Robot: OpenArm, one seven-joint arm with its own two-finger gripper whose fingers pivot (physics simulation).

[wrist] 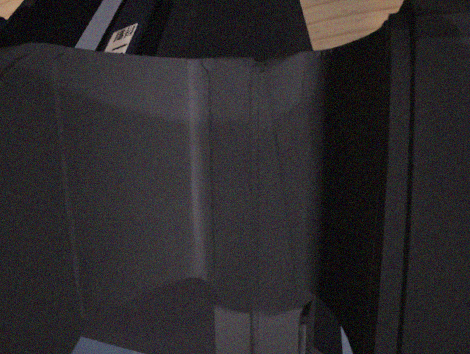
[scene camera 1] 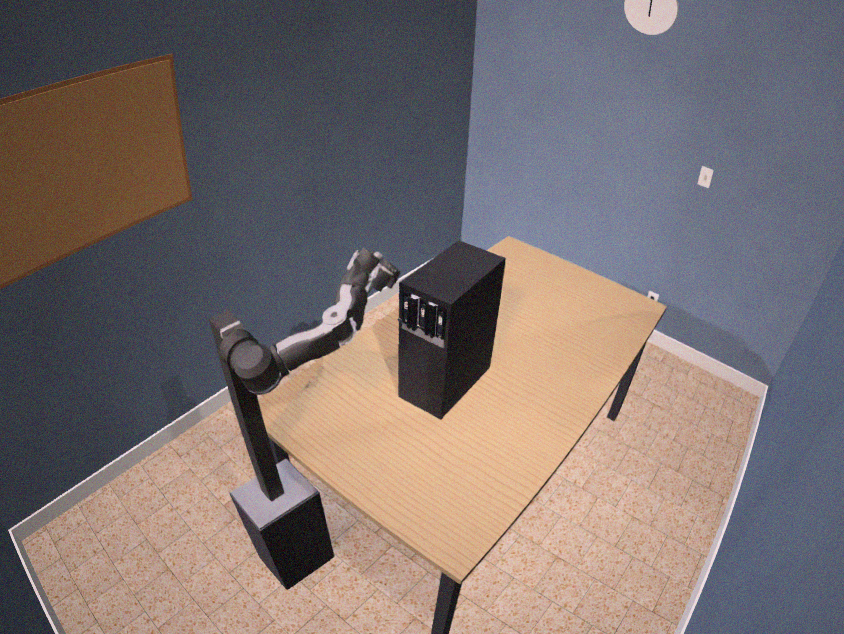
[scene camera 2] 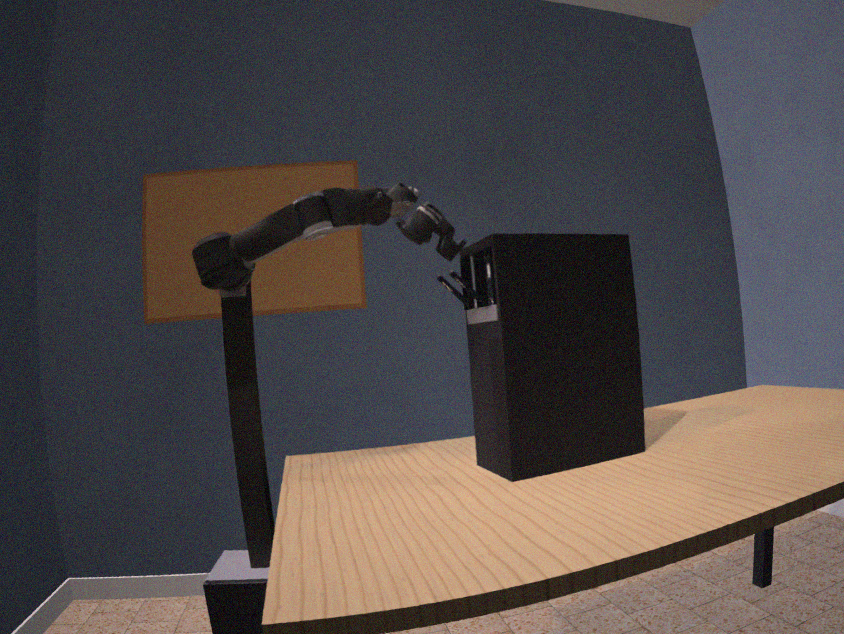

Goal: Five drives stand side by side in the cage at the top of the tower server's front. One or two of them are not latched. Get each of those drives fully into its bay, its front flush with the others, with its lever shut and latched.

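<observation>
The black tower server [scene camera 1: 470, 327] [scene camera 2: 566, 354] stands upright on the table. Its drive cage is at the top of the front, above a grey strip [scene camera 1: 423, 335] [scene camera 2: 482, 314]. Dark drives with pale labels [scene camera 1: 440, 322] stand side by side in it. In scene camera 2, two dark levers stick out and up from the cage front, one lever [scene camera 2: 450, 289] further out than the other lever [scene camera 2: 459, 280]. Whether each drive is flush is too small to tell. My gripper [scene camera 1: 395, 274] [scene camera 2: 458, 249] is shut and empty, at the cage's top front edge, above the levers. Its fingers fill most of the wrist view.
The wooden table [scene camera 1: 382, 436] [scene camera 2: 382, 518] carries the tower. The arm's post [scene camera 1: 252, 423] [scene camera 2: 240, 409] stands at the table's near-left end. In the wrist view, part of the dark tower and a drive's barcode label [wrist: 122, 37] show past the fingers.
</observation>
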